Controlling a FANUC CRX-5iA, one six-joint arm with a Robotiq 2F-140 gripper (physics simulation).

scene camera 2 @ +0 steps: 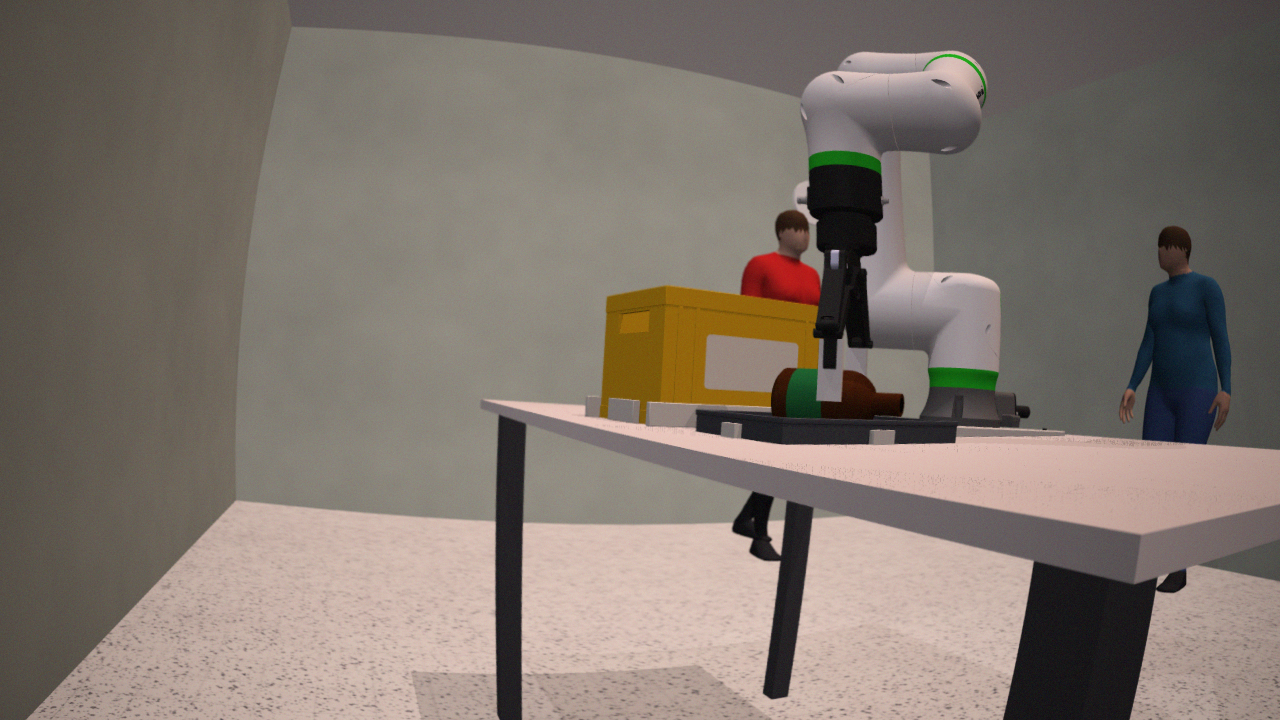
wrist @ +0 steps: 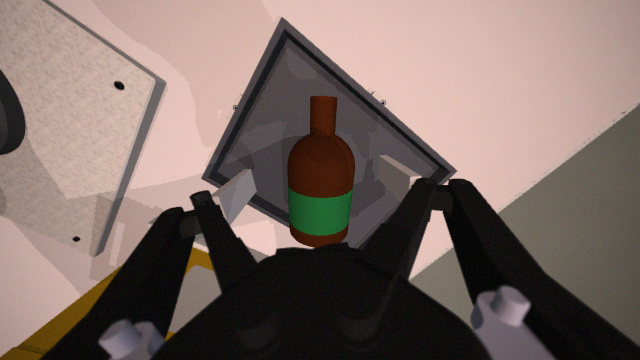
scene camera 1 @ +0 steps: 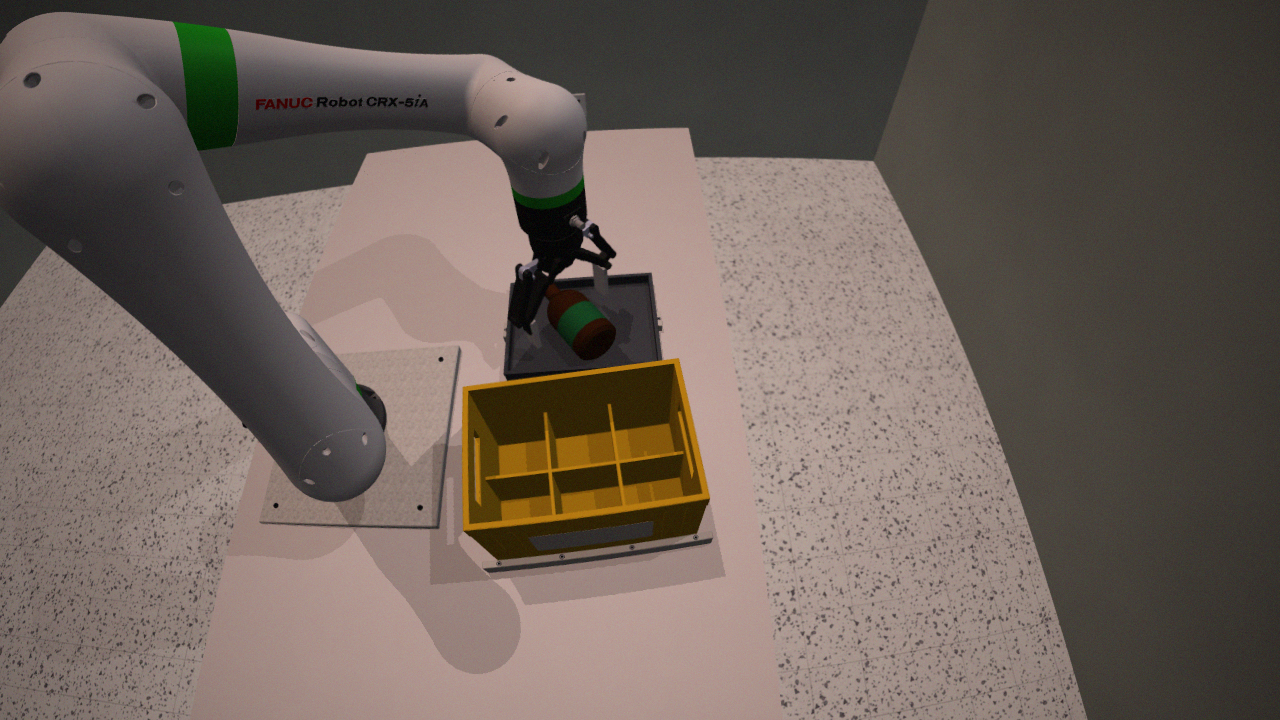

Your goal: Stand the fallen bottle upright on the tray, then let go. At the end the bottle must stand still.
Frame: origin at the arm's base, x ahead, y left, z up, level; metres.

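Where they show: gripper, fingertip midpoint: (scene camera 2: 842, 401) (wrist: 315, 173) (scene camera 1: 569, 316); arm's base, origin of the base link: (scene camera 2: 959, 425).
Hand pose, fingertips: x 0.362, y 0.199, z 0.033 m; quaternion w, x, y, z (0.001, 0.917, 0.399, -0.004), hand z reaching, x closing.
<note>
Things, the pixels of their centre, and the offset from my fingertips. Level surfaces: height alone.
- brown bottle with a green label, body centre: (scene camera 2: 841, 402) (wrist: 320, 173) (scene camera 1: 572, 314) 0.001 m down, 0.004 m ahead, 0.004 m left
- dark grey tray, body centre: (scene camera 2: 830, 427) (wrist: 328, 171) (scene camera 1: 581, 324) 0.031 m down, 0.018 m ahead, 0.005 m left
- yellow crate with six compartments, body centre: (scene camera 1: 584, 468) (scene camera 2: 718, 362) (wrist: 210, 348) 0.044 m up, 0.049 m ahead, 0.281 m right
- table, its level: 0.043 m down
The brown bottle with a green label (scene camera 1: 580, 322) (scene camera 2: 802, 392) (wrist: 320, 212) lies on its side on the dark grey tray (scene camera 1: 637, 308) (scene camera 2: 805, 433) (wrist: 299, 67). In the wrist view its neck points up the picture and its base is towards the gripper body. My gripper (scene camera 1: 564, 305) (scene camera 2: 836, 376) (wrist: 315, 173) is open and empty, pointing down. Its light pads are on either side of the bottle's body, with a gap on each side in the wrist view. In scene camera 2 the near pad hides part of the bottle and its lower end overlaps the body.
A yellow crate with six compartments (scene camera 1: 586, 526) (scene camera 2: 633, 367) (wrist: 75, 320) stands right beside the tray. The robot's base plate (scene camera 1: 402, 483) (wrist: 75, 100) is on the other side. Two people, in red (scene camera 2: 776, 275) and blue (scene camera 2: 1186, 313), stand beyond the table (scene camera 2: 1029, 474).
</note>
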